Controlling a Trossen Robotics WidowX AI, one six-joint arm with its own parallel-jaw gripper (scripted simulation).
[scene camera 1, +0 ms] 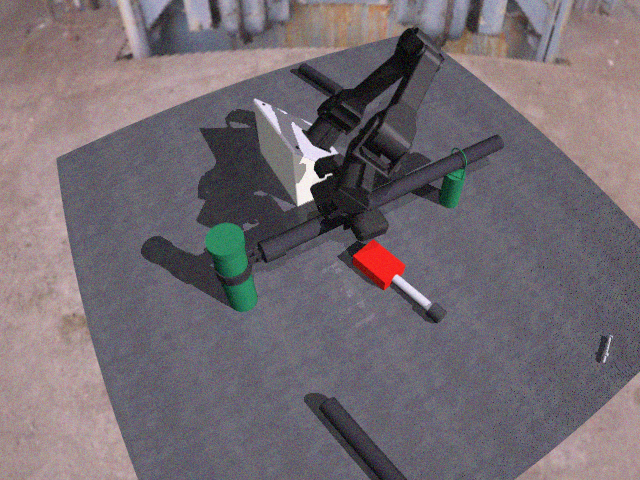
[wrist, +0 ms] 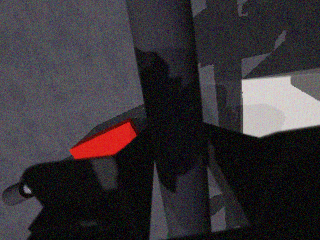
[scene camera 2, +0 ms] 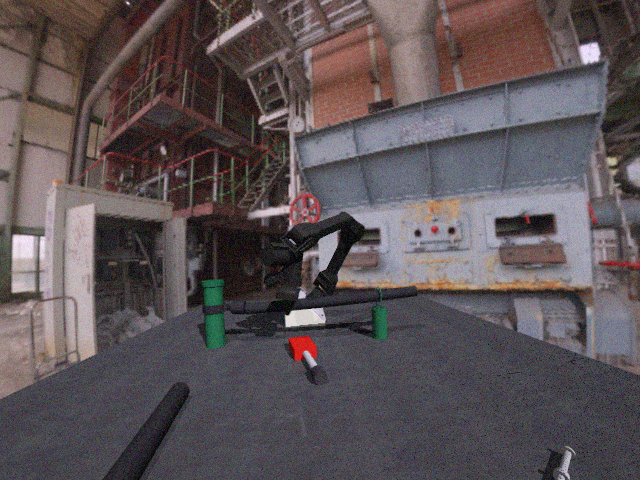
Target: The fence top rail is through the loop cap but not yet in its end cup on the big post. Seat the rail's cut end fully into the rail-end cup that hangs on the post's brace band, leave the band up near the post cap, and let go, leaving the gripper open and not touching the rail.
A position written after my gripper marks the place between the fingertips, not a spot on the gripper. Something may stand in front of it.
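I can see my gripper (scene camera 1: 341,221), and it appears again in the wrist view (wrist: 172,127) and in scene camera 2 (scene camera 2: 287,313). There is a big green post (scene camera 1: 225,242), which scene camera 2 (scene camera 2: 214,323) shows too, and there is a small green post (scene camera 1: 452,184). A dark top rail (scene camera 1: 436,170) is in sight as well; I find the rail again in the wrist view (wrist: 164,45) and in scene camera 2 (scene camera 2: 367,296).
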